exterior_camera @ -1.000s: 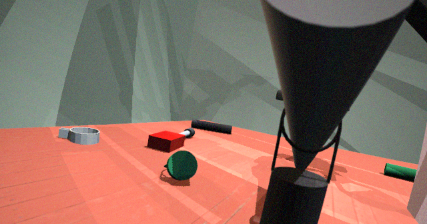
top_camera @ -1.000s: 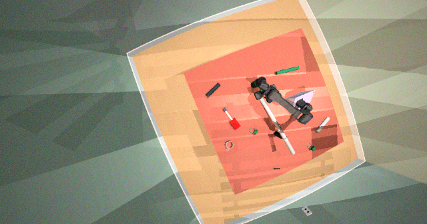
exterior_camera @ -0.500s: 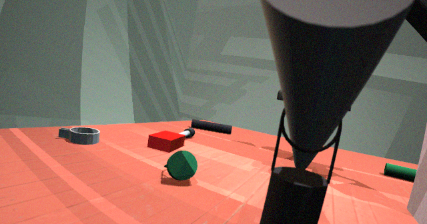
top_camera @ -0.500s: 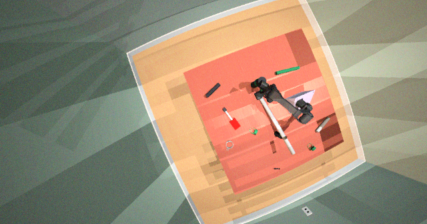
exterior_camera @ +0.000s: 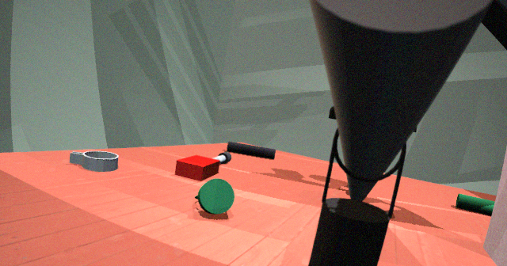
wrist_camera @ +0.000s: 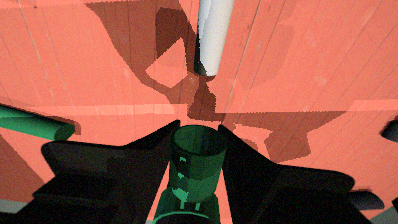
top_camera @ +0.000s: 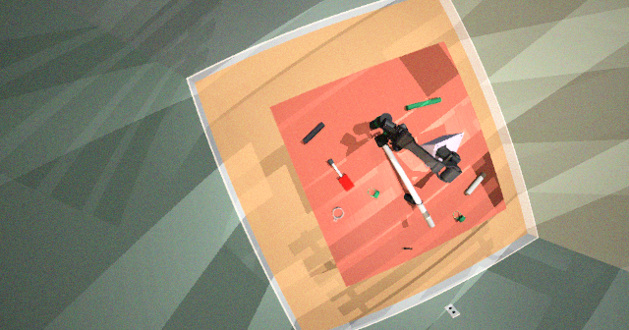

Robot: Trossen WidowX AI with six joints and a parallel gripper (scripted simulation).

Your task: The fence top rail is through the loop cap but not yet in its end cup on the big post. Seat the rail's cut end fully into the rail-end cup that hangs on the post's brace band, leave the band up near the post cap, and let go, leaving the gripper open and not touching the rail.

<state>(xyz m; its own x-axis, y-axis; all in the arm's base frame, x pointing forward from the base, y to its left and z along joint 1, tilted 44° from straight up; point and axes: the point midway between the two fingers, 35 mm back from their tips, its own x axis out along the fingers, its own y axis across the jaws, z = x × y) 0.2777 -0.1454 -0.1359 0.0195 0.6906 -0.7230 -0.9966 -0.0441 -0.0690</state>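
My gripper tip is 20 mm to the left of the green rail-end cup and 30 mm below it. Round my gripper tip: handle 330 mm ahead, 100 mm to the left, 70 mm below; green rod 360 mm behind, 100 mm to the right, 70 mm below; dark bar 380 mm ahead, 190 mm to the right, 70 mm below.
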